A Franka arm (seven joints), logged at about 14 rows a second.
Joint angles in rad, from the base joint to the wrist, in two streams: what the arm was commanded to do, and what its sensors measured. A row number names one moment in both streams.
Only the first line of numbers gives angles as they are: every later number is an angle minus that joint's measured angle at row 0.
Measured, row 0:
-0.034, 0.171, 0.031, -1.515, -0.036, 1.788, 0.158
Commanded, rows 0 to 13:
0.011, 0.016, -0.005, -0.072, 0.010, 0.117, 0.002
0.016, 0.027, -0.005, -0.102, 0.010, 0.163, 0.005
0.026, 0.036, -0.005, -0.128, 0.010, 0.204, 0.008
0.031, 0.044, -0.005, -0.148, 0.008, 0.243, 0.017
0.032, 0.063, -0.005, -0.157, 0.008, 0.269, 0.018
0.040, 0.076, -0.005, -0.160, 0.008, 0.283, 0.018
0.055, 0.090, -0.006, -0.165, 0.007, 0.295, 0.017
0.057, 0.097, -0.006, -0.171, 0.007, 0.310, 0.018
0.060, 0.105, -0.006, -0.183, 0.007, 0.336, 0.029
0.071, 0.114, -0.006, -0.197, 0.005, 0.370, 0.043
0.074, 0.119, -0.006, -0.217, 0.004, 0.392, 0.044
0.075, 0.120, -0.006, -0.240, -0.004, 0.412, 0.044
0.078, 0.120, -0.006, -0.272, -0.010, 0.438, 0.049
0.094, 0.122, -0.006, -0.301, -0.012, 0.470, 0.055
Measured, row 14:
0.068, 0.134, 0.001, -0.229, -0.002, 0.398, 0.029
